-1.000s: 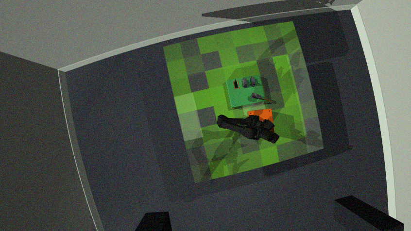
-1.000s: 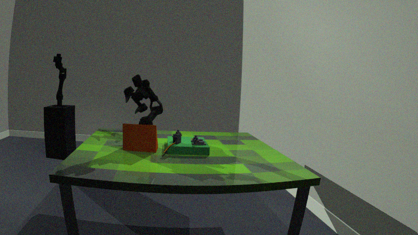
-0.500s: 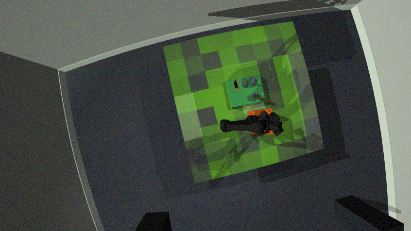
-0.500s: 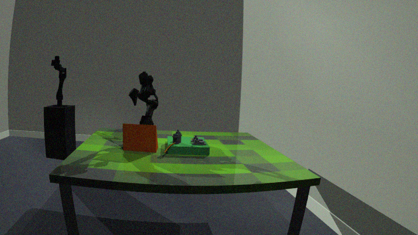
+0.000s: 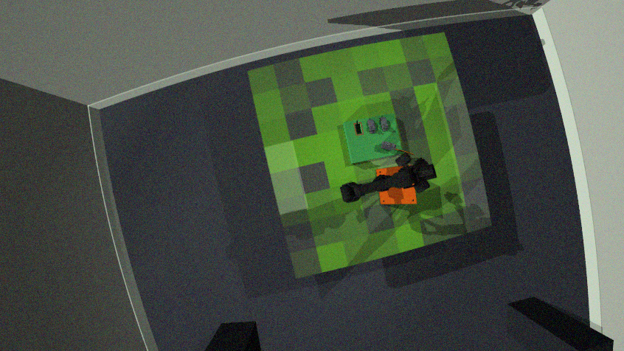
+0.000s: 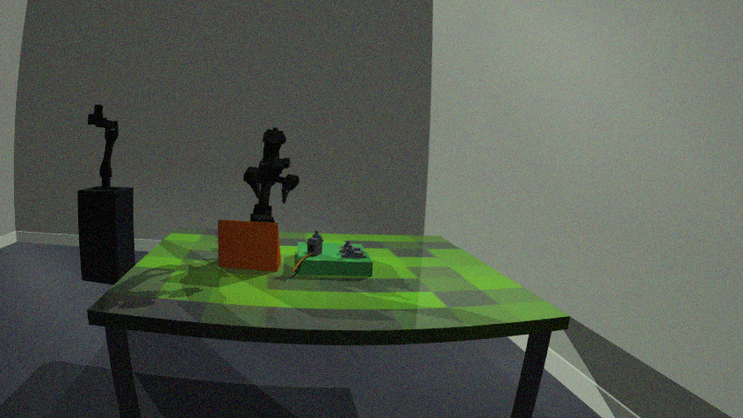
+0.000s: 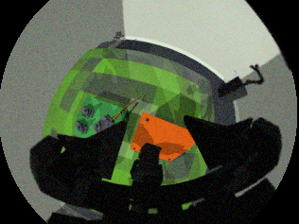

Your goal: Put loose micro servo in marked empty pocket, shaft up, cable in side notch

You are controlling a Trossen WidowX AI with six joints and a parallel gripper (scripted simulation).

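Now: gripper tip 200 mm above the green deck, 160 mm short of it and 120 mm to the right of it.
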